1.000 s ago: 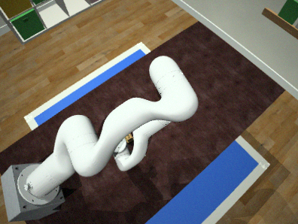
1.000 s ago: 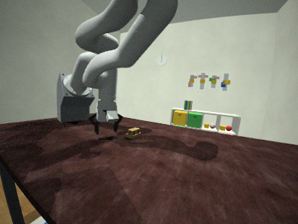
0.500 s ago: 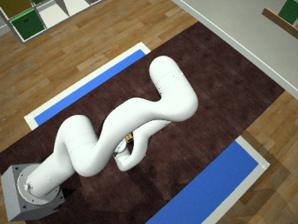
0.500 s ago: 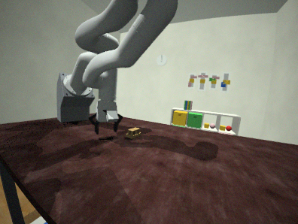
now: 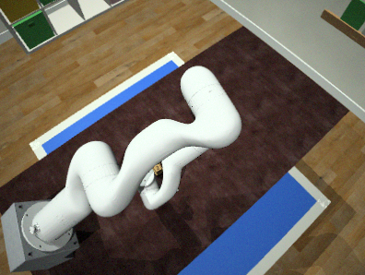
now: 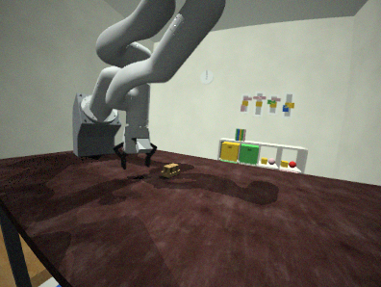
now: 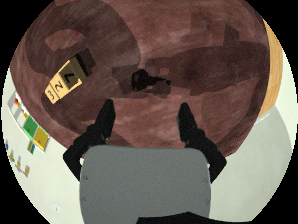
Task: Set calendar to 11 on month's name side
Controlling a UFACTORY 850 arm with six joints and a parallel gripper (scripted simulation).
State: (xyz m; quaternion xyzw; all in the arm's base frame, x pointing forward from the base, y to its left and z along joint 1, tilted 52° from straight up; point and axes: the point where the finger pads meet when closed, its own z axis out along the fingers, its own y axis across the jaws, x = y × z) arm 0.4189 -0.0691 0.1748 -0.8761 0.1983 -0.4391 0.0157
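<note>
My hand is 11 cm short of the cube, 12 cm to the right of it and 2 cm above it. The rest, counted from my hand: wooden tray 10 cm ahead, 10 cm to the left, 4 cm below.
</note>
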